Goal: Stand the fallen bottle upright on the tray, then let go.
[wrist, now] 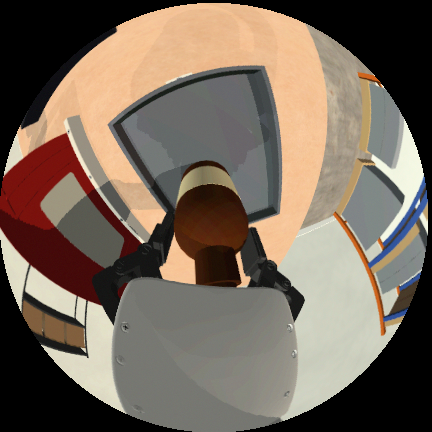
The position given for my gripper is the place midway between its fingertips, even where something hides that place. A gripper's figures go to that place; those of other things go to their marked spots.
My gripper (209, 230) is 13 cm from the lens. A brown bottle (210, 225): 9 cm from the lens. A strip (77, 136) is 23 cm from the lens. The marked spots on the strip and the brown bottle are 22 cm apart.
